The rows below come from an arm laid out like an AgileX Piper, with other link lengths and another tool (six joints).
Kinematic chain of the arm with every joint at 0, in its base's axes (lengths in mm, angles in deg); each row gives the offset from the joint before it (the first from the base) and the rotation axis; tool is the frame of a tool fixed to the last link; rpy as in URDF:
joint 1: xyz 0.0 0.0 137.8 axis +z
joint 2: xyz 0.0 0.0 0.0 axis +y
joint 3: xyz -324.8 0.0 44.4 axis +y
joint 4: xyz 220.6 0.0 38.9 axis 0.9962 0 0.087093
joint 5: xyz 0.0 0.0 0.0 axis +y
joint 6: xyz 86.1 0.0 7.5 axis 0.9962 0 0.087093
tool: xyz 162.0 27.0 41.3 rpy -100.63 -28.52 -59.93
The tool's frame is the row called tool.
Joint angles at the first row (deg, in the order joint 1, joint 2, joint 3, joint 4, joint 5, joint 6):
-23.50, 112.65, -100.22, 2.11, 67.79, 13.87
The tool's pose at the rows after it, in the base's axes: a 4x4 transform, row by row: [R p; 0 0 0 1], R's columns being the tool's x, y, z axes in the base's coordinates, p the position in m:
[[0.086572 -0.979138 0.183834 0.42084], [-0.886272 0.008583 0.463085 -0.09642], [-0.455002 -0.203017 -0.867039 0.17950], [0 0 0 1]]
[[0.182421 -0.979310 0.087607 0.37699], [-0.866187 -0.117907 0.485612 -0.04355], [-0.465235 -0.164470 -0.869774 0.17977], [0 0 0 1]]
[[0.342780 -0.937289 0.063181 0.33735], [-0.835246 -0.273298 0.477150 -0.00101], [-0.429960 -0.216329 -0.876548 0.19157], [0 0 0 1]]
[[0.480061 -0.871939 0.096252 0.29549], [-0.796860 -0.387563 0.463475 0.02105], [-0.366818 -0.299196 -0.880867 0.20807], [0 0 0 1]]
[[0.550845 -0.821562 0.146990 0.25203], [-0.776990 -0.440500 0.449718 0.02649], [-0.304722 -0.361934 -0.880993 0.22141], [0 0 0 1]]
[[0.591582 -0.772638 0.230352 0.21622], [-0.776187 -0.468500 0.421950 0.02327], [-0.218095 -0.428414 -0.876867 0.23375], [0 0 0 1]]
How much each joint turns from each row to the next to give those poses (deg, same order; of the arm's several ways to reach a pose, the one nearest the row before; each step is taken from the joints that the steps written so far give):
6.63, -7.88, 11.15, 0.39, 0.00, -0.94
5.53, -7.51, 10.18, 0.12, -0.32, -1.99
5.62, -9.76, 10.38, -0.10, -3.99, -3.60
3.16, -11.28, 9.28, 0.00, -3.73, -3.95
0.73, -11.17, 6.83, -0.26, -0.51, -2.47
0.07, -10.86, 4.94, -1.43, -0.05, -0.92

